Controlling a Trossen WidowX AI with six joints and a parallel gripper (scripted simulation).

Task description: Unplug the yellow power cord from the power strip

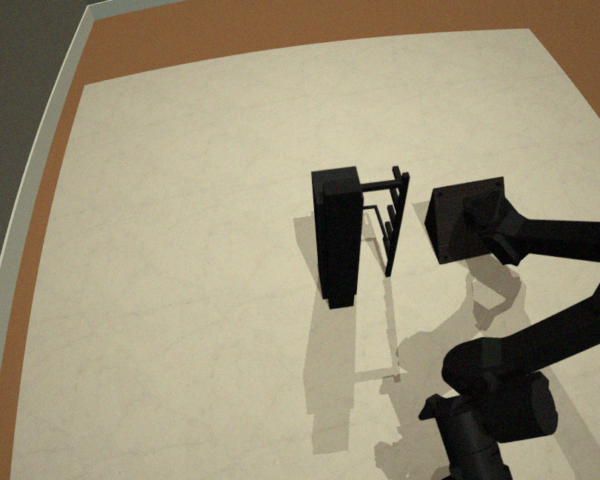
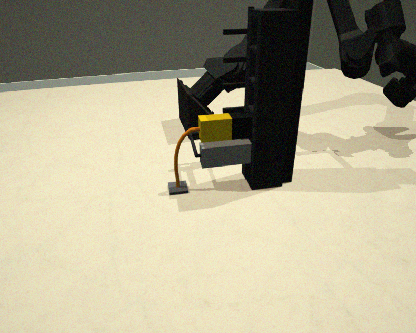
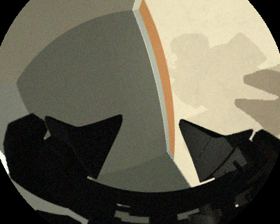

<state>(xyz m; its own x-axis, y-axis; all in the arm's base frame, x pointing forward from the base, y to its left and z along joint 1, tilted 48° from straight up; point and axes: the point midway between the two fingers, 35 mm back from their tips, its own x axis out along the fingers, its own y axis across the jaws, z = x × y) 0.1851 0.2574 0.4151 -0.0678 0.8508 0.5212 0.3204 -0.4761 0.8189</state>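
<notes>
My gripper tip is now 540 mm to the left of the yellow plug, 80 mm short of it and 20 mm above it. Round my gripper tip: grey anchor block (620 mm to the right, 120 mm below, 70 mm ahead).
</notes>
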